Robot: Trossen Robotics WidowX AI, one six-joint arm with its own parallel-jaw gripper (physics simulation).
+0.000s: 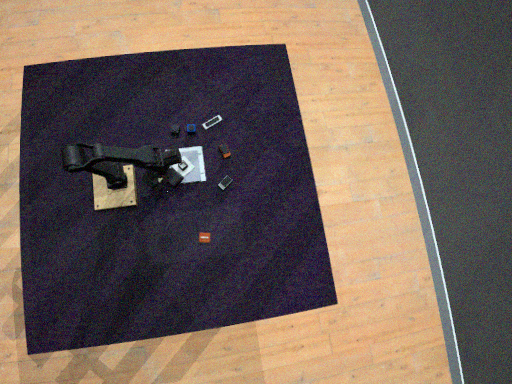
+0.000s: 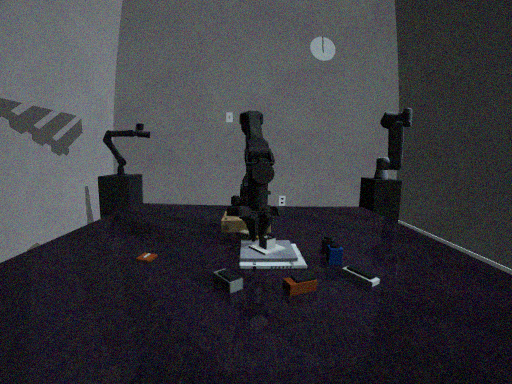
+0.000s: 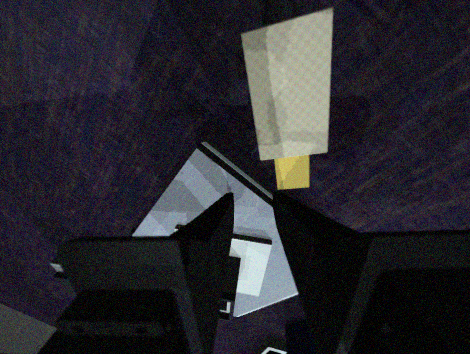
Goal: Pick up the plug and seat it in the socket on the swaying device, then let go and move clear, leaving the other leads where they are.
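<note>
The plug (image 3: 288, 87), a beige body with a yellow tip, lies on the purple carpet just past my fingertips, with its tip pointing at my right finger. It is not between the fingers. My gripper (image 3: 253, 198) (image 2: 256, 236) (image 1: 173, 177) is low at the near corner of the grey device (image 1: 196, 165) (image 2: 273, 258) (image 3: 197, 182). Its fingers stand close together, and only the device's plate shows in the narrow gap. The device's white socket block (image 2: 267, 241) (image 3: 250, 266) stands on the plate right beside the fingers.
Other leads lie around the device: a blue one (image 1: 190, 128) (image 2: 335, 254), a black one (image 1: 174, 129), a white one (image 1: 212, 121) (image 2: 360, 275), an orange one (image 1: 225, 151) (image 2: 299, 285) and a grey one (image 1: 225, 182) (image 2: 228, 280). An orange tile (image 1: 204, 237) lies apart. My arm stands on a wooden base (image 1: 103, 198).
</note>
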